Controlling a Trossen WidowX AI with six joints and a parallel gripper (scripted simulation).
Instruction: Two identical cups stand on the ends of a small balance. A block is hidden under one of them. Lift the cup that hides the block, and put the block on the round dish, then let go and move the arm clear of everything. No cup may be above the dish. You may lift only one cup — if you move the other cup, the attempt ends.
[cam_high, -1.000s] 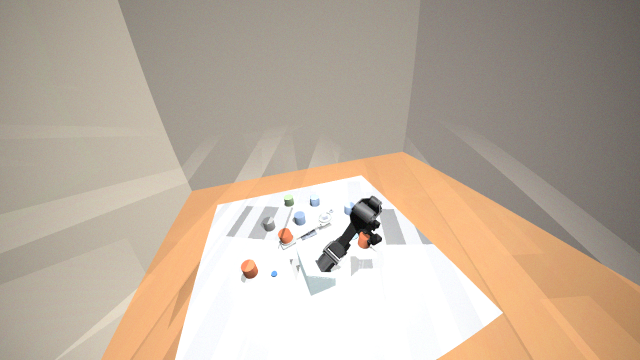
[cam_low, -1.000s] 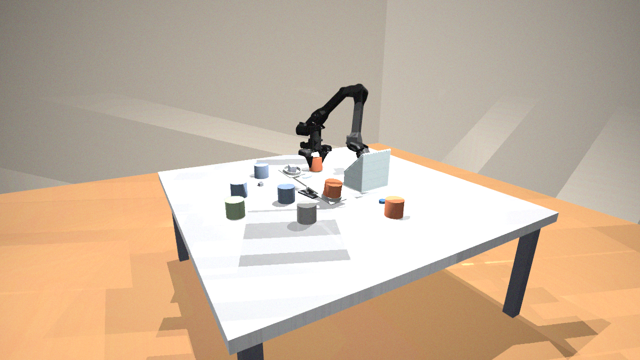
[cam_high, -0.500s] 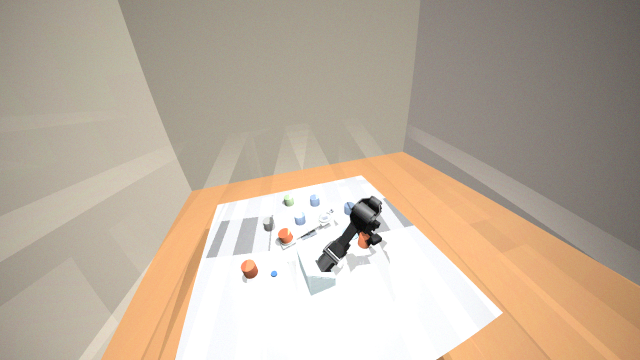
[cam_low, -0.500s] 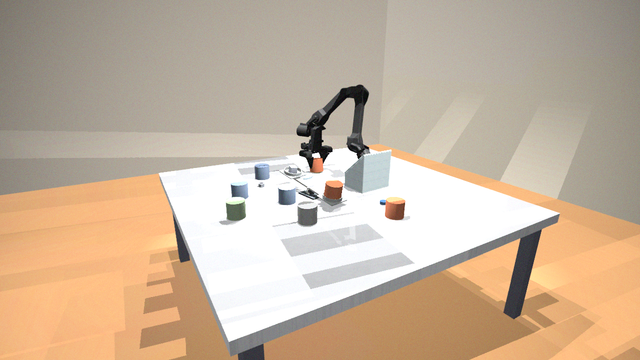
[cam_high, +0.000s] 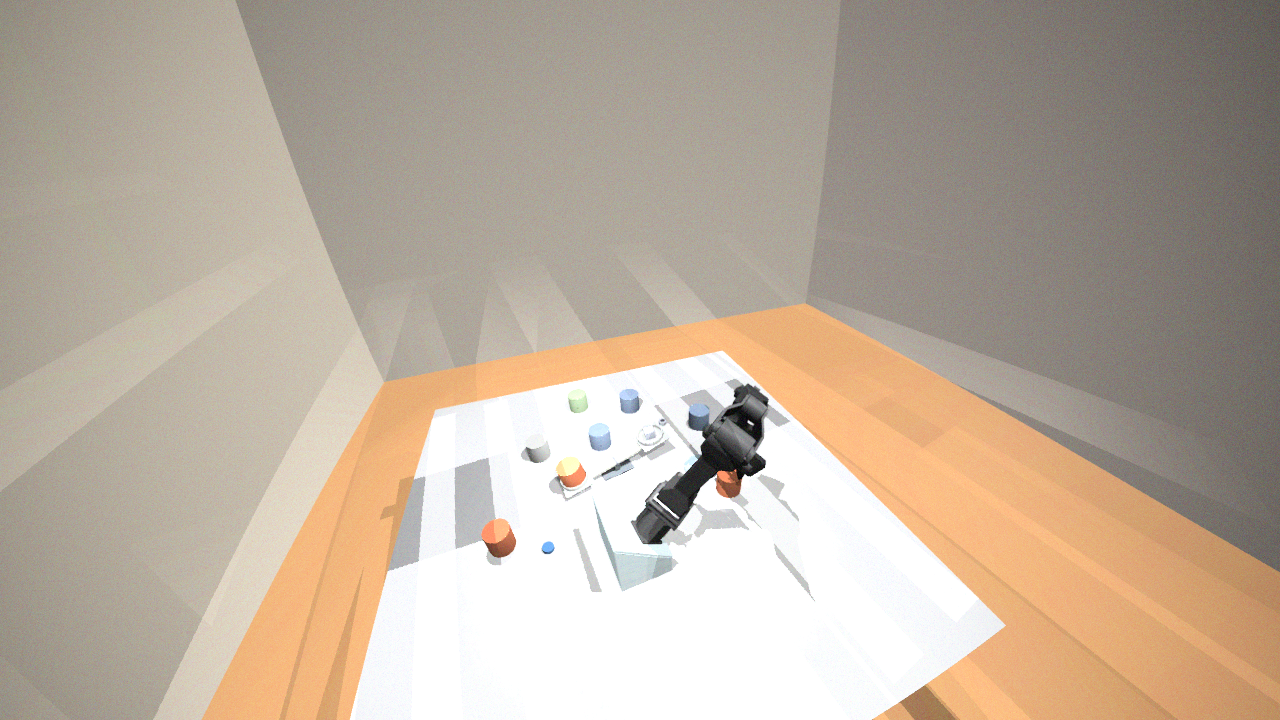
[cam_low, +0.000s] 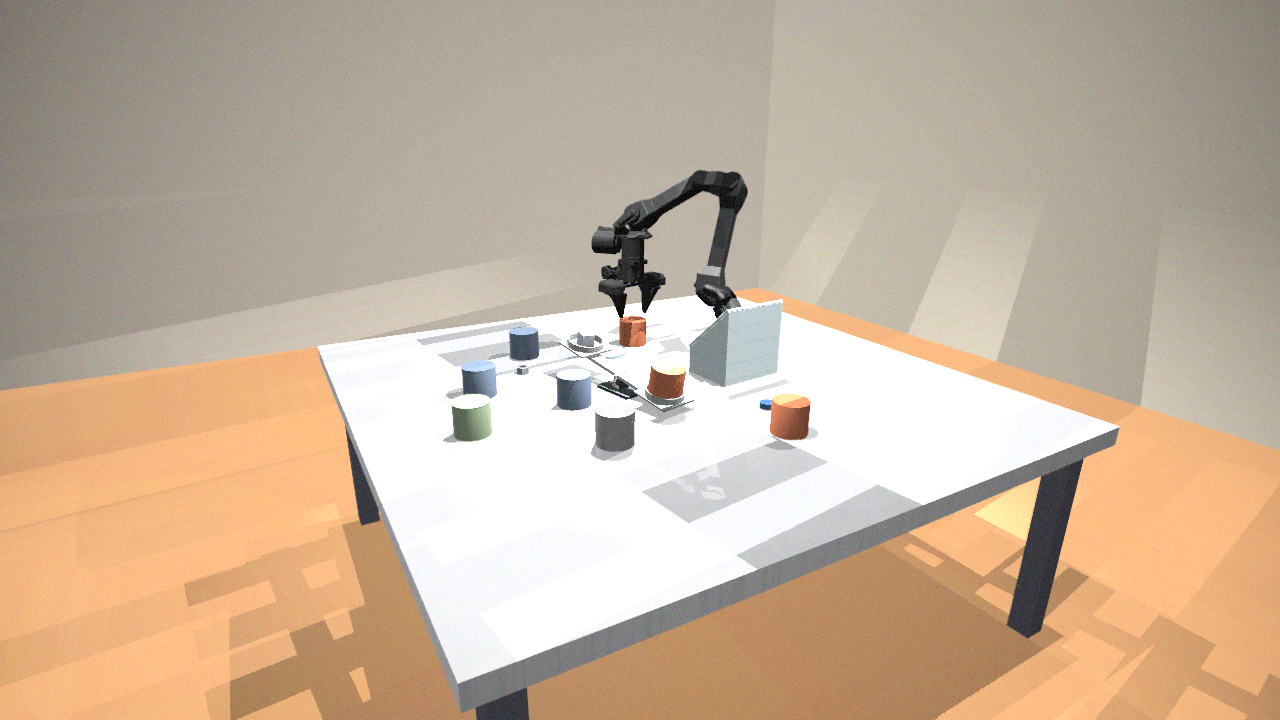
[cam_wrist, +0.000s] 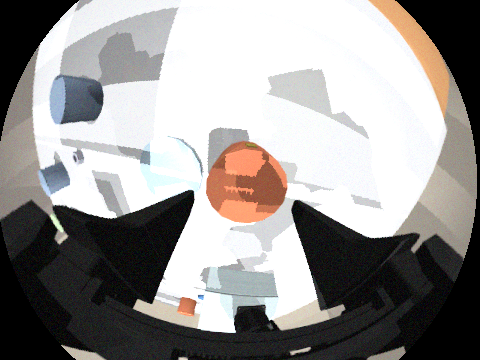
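The grey block is 240 mm ahead of my gripper tip, 120 mm to the left of it and 10 mm above it. Also, from my gripper tip: balance 230 mm ahead, 250 mm to the left, 40 mm below; pale blue round dish 100 mm ahead, 20 mm to the left, 70 mm below; dark ring 340 mm ahead, 20 mm to the left, 70 mm below.
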